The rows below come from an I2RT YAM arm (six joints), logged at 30 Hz.
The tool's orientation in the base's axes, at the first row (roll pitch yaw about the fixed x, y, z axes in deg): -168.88 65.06 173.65
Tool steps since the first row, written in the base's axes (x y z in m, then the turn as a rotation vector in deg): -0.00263 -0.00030 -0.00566 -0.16 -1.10 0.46; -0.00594 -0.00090 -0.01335 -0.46 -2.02 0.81; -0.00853 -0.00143 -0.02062 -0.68 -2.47 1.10; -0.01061 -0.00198 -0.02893 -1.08 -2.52 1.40; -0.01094 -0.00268 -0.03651 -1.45 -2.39 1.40; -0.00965 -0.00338 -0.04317 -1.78 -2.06 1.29; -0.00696 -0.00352 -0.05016 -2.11 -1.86 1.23; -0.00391 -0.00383 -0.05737 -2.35 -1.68 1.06; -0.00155 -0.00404 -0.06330 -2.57 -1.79 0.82; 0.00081 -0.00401 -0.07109 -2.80 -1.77 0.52; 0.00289 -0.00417 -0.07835 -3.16 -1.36 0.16
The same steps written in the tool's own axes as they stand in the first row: 0.00622 -0.00057 0.00016 -0.40 -1.13 -0.01; 0.01455 -0.00145 0.00066 -0.64 -2.13 -0.15; 0.02221 -0.00210 0.00159 -0.83 -2.64 -0.33; 0.03059 -0.00254 0.00339 -0.93 -2.83 -0.78; 0.03757 -0.00268 0.00644 -0.77 -2.81 -1.14; 0.04303 -0.00244 0.01051 -0.52 -2.58 -1.47; 0.04824 -0.00125 0.01577 -0.32 -2.47 -1.79; 0.05348 -0.00010 0.02147 -0.05 -2.36 -1.98; 0.05786 0.00085 0.02602 0.25 -2.50 -2.04; 0.06393 0.00218 0.03128 0.62 -2.52 -2.12; 0.06964 0.00320 0.03612 1.12 -2.21 -2.40
